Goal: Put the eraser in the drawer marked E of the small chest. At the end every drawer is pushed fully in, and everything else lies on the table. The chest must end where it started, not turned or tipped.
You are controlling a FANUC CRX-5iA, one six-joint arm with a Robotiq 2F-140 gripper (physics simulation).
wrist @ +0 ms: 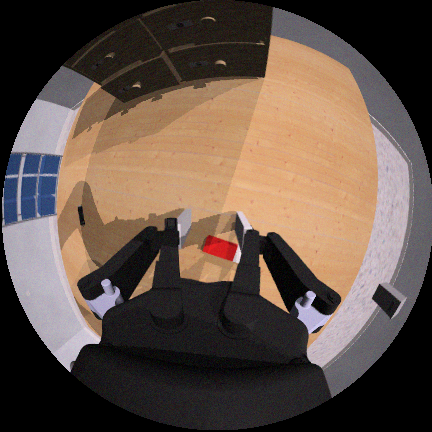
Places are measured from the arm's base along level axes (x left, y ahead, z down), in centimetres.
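Pixels of known places: gripper, fingertip midpoint: (212, 219).
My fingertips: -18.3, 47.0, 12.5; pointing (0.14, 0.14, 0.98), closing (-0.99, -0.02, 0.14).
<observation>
Ahead of a thing's pixels: the offset from my fingertips to its top centre, as dx, dy, dz. "pt": to the spot under its first point. Level surfaces: height alone.
The eraser @[-2.0, -4.5, +0.0] (220, 248), a red block with a white end, lies on the table in the lower middle of the wrist view. My gripper (212, 219) is partly open and empty above the table. The eraser shows between and below its two fingers, with its white end beside the right finger. The small chest @[pt +7.5, +25.9, -3.6] (172, 67) is dark, at the top left of the view. Four drawer fronts with pale knobs show and look pushed in. Their letters are too dark and small to read, so I cannot tell which is drawer E.
The wooden table @[dz +1.3] (310, 130) spreads in front of the chest. A small black object @[+33.5, -1.2, -0.1] (81, 215) lies near the table's left side. A grey and black box (389, 300) is beyond the right edge. A blue-paned window (32, 187) is at the far left.
</observation>
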